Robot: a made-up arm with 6 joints.
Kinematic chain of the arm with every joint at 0, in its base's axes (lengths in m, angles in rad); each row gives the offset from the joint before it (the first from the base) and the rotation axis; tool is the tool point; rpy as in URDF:
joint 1: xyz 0 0 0.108 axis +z
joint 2: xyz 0 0 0 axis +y
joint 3: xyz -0.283 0 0.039 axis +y
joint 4: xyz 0.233 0 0.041 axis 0.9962 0 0.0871
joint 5: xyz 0 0 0 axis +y
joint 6: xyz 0.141 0 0.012 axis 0.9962 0 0.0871
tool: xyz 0 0 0 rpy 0 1.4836 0
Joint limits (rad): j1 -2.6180..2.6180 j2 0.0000..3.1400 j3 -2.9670..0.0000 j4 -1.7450..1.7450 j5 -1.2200..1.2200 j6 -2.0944..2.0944
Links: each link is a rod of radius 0.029 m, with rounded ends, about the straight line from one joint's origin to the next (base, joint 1, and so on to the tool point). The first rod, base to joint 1, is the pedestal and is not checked.
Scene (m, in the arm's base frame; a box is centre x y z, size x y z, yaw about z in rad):
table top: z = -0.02
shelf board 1: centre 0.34 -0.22 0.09 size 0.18 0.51 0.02 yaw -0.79
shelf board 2: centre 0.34 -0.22 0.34 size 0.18 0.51 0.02 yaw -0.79
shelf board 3: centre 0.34 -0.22 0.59 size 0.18 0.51 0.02 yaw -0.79
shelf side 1: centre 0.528 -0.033 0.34 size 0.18 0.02 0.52 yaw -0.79
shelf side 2: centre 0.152 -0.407 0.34 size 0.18 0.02 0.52 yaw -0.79
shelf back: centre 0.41 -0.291 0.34 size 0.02 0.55 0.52 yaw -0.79
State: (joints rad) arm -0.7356 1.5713 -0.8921 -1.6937 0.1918 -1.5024
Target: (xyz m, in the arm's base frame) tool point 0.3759 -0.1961 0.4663
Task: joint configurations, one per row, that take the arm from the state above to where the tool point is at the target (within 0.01 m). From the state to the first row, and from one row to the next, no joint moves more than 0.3 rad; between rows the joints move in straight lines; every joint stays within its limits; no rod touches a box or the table.
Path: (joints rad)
1: -0.7223 1.3185 -0.6908 -1.6781 0.1856 -1.5024
2: -0.7091 1.0657 -0.4896 -1.6626 0.1793 -1.5024
3: -0.6958 0.8129 -0.2883 -1.6470 0.1731 -1.5024
4: -0.5463 0.8626 -0.5602 -1.6797 0.0903 -1.5024
5: -0.3967 0.9124 -0.8321 -1.7123 0.0076 -1.5024
6: -0.2472 0.9621 -1.1039 -1.7450 -0.0752 -1.5024
7: -0.3132 1.1837 -1.2982 -1.7402 -0.0148 -1.5024
8: -0.3792 1.4052 -1.4925 -1.7354 0.0457 -1.5024
9: -0.4452 1.6268 -1.6868 -1.7307 0.1061 -1.5024

